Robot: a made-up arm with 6 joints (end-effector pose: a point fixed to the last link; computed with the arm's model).
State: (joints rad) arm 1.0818 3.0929 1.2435 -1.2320 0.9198 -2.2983
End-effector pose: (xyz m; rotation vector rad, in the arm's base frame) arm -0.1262 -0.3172 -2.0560 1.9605 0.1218 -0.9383
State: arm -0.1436 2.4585 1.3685 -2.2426 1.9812 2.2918
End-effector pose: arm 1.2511 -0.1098 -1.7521 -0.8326 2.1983 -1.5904
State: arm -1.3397 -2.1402 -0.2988 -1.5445 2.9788 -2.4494
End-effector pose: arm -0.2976 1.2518 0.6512 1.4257 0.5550 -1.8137
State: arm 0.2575 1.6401 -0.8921 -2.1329 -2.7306 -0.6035
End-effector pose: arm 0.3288 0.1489 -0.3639 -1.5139 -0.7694 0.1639
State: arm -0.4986 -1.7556 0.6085 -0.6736 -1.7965 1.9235
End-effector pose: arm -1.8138 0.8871 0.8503 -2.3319 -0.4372 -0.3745
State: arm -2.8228 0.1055 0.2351 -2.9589 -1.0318 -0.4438
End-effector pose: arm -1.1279 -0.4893 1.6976 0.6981 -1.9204 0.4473
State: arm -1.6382 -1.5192 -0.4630 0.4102 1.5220 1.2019
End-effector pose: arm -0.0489 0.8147 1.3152 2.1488 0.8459 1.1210
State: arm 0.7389 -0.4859 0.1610 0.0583 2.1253 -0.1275
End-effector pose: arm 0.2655 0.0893 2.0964 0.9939 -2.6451 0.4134
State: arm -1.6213 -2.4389 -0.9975 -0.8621 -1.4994 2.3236
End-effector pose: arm -0.0421 0.6234 0.3471 -2.0912 0.8456 -0.3999
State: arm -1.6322 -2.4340 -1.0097 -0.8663 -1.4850 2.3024
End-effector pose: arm -0.0358 0.6101 0.3472 -2.0580 0.8400 -0.4200
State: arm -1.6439 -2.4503 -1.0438 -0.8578 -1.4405 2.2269
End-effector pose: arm -0.0319 0.5759 0.3290 -1.9806 0.8175 -0.4964
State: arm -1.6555 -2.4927 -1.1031 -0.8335 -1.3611 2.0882
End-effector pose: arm -0.0323 0.5170 0.2903 -1.8551 0.7664 -0.6326
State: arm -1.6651 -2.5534 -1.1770 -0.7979 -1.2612 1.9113
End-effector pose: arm -0.0375 0.4418 0.2409 -1.7072 0.6825 -0.7948
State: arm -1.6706 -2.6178 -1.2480 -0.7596 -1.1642 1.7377
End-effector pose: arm -0.0456 0.3671 0.1951 -1.5738 0.5802 -0.9395
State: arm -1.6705 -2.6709 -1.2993 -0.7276 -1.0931 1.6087
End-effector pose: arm -0.0537 0.3110 0.1630 -1.4853 0.4909 -1.0367
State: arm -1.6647 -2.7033 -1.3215 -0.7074 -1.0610 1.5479
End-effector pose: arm -0.0594 0.2853 0.1476 -1.4537 0.4428 -1.0794
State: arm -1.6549 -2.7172 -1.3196 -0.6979 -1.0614 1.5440
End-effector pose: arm -0.0628 0.2858 0.1443 -1.4657 0.4351 -1.0825
